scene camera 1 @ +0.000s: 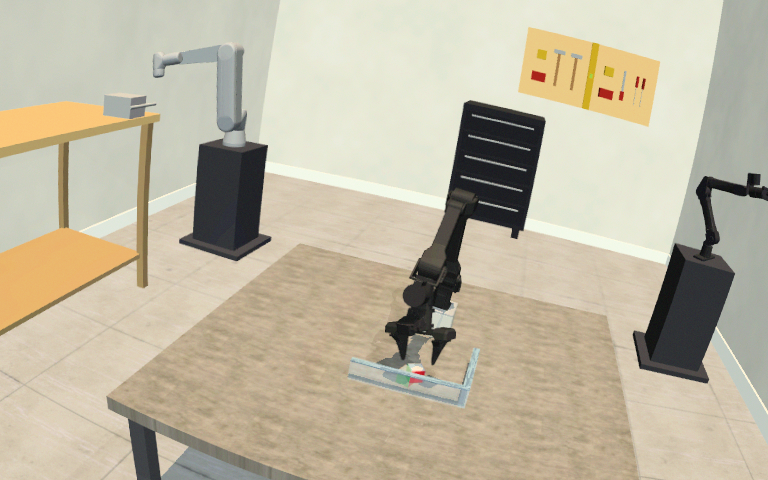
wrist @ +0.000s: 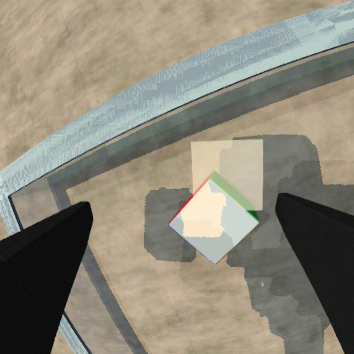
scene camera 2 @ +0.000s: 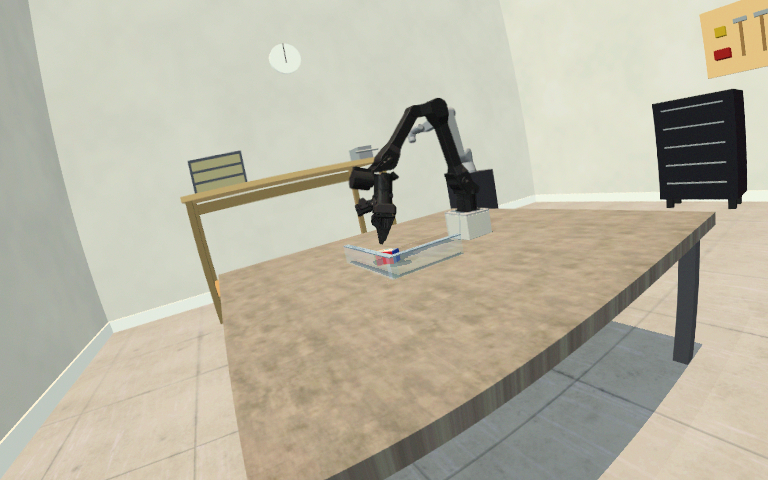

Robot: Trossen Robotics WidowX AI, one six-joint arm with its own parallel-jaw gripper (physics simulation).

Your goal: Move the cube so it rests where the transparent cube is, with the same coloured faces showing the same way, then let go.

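Pixels of known places: gripper, fingertip midpoint: (scene camera 1: 417, 362) (wrist: 185, 206) (scene camera 2: 382, 242); arm's base, origin of the base link: (scene camera 1: 439, 304) (scene camera 2: 467, 210).
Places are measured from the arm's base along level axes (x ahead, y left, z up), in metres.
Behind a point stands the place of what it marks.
Note:
The cube (scene camera 1: 417, 374) {x 0.403, y 0.036, z -0.028 m} (scene camera 2: 394, 255) {x 0.394, y 0.177, z -0.029 m} (wrist: 210, 230) sits on the table inside the corner of the low clear walls. It has a white top, with red and green side edges in the wrist view and a blue face in scene camera 2. The transparent cube (wrist: 227, 155) {x 0.369, y -0.002, z -0.050 m} is a pale square that partly overlaps the cube in the wrist view, and the cube is turned about 45 degrees to it. In the scene views the two are hard to tell apart. My gripper (scene camera 1: 419, 361) {x 0.354, y 0.023, z -0.022 m} (scene camera 2: 381, 242) {x 0.354, y 0.023, z -0.022 m} (wrist: 185, 206) {x 0.354, y 0.023, z -0.022 m} is open and empty above the cube, with a finger on either side in the wrist view.
Low see-through walls (scene camera 1: 368, 370) {x 0.424, y -0.089, z -0.046 m} (scene camera 2: 430, 243) {x 0.278, y 0.169, z -0.030 m} (wrist: 165, 95) {x 0.407, y 0.017, z -0.030 m} form an L on the table (scene camera 1: 254, 362) {x 0.499, y -0.384, z -0.090 m} (scene camera 2: 339, 350) {x 0.646, y 0.437, z -0.090 m}. The long wall runs close beside both cubes; the shorter wall stands at the right in scene camera 1. The arm's pale base block (scene camera 2: 477, 224) {x 0.009, y 0.053, z -0.046 m} stands behind them.

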